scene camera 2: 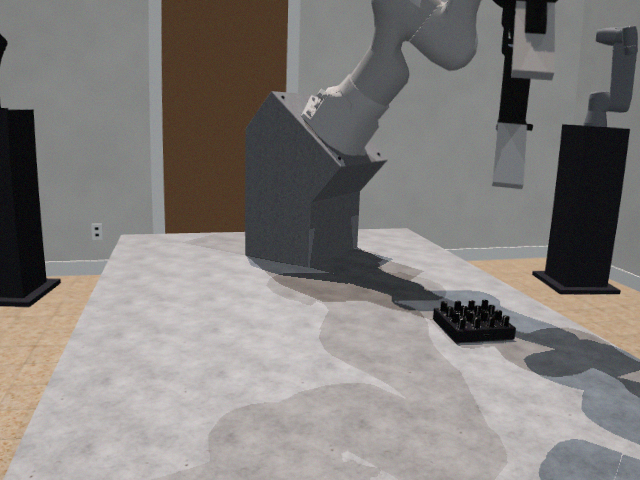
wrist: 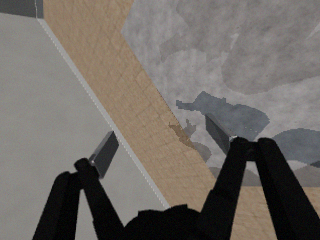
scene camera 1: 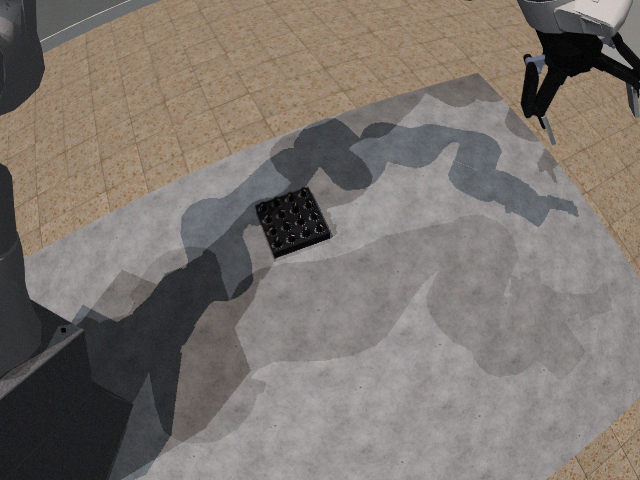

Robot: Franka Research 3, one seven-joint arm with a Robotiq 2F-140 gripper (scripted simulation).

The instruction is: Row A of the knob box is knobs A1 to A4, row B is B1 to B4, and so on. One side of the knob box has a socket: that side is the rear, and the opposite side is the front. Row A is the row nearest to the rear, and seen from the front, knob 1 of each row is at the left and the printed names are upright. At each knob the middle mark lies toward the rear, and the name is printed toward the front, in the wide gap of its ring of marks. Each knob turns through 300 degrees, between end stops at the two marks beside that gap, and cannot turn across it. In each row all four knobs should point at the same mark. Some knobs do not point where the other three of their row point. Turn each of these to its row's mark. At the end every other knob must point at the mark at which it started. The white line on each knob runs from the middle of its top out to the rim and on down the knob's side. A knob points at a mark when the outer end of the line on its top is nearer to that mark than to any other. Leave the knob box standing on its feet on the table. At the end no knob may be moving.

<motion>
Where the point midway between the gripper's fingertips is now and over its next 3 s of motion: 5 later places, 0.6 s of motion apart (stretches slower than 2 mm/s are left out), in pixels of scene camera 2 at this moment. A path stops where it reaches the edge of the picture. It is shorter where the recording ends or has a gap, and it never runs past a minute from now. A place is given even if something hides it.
My gripper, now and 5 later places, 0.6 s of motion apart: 518,138; 541,132; 548,138; 544,154; 534,177; 519,204
</motion>
